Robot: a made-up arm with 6 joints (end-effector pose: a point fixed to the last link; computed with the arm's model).
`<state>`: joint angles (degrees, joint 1 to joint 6).
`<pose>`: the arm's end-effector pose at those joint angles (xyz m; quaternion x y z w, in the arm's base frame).
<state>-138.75 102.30 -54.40 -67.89 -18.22 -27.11</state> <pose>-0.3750 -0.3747 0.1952 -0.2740 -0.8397 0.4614 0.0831</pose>
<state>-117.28 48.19 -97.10 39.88 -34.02 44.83</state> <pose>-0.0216 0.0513 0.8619 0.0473 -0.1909 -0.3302 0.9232</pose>
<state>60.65 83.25 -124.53 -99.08 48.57 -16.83</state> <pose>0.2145 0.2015 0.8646 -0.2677 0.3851 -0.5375 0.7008</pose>
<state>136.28 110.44 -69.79 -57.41 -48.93 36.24</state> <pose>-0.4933 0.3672 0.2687 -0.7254 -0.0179 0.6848 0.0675</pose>
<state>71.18 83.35 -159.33 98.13 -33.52 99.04</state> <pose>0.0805 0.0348 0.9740 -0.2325 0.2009 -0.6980 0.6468</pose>
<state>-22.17 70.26 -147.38 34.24 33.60 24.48</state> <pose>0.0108 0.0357 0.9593 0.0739 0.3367 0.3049 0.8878</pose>
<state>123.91 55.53 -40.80 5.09 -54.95 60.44</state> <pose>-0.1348 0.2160 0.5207 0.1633 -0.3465 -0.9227 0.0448</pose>
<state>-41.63 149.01 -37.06 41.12 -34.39 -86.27</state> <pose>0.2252 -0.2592 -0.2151 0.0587 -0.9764 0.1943 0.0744</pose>
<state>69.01 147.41 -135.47 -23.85 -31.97 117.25</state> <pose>0.2858 0.8160 0.2950 0.0446 0.5558 0.8289 0.0439</pose>
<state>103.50 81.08 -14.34 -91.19 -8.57 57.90</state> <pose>-0.0749 0.2364 0.1031 -0.9062 0.3393 0.1984 0.1562</pose>
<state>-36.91 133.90 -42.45 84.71 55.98 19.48</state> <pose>0.3691 -0.1543 -0.0797 -0.8287 -0.3080 -0.3800 0.2720</pose>
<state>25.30 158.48 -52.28 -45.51 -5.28 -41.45</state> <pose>0.3258 0.1626 -0.2974 0.8263 -0.5585 -0.0616 0.0394</pose>
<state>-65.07 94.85 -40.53 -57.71 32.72 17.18</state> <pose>0.1172 -0.3812 0.1485 -0.2832 -0.9127 0.2882 0.0615</pose>
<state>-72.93 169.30 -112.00 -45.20 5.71 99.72</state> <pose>0.2105 -0.7143 -0.2642 0.8628 0.4132 -0.0793 0.2804</pose>
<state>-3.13 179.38 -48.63 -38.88 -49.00 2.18</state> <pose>0.2548 0.0425 -0.3909 -0.2022 0.9471 0.2234 0.1106</pose>
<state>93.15 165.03 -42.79 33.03 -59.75 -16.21</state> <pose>0.0373 0.3413 -0.2959 -0.6318 0.7004 0.0137 0.3318</pose>
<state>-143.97 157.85 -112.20 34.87 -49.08 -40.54</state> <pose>-0.6952 -0.4421 -0.0195 -0.6748 -0.1510 0.7218 0.0277</pose>
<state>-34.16 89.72 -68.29 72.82 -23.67 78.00</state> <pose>0.4074 -0.3316 0.4193 0.7418 -0.1497 0.4577 0.4667</pose>
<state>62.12 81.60 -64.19 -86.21 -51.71 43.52</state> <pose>0.1193 0.4249 0.4558 -0.7078 0.2009 0.4332 0.5206</pose>
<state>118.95 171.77 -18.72 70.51 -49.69 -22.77</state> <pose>0.0314 0.1200 -0.2015 -0.6578 0.5885 -0.3557 0.3072</pose>
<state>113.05 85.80 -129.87 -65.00 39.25 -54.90</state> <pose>-0.0648 0.3267 0.8568 -0.5410 0.0492 -0.1560 0.8250</pose>
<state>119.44 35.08 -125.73 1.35 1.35 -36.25</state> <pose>0.1929 -0.3420 0.8529 0.0365 -0.0086 0.6721 0.7395</pose>
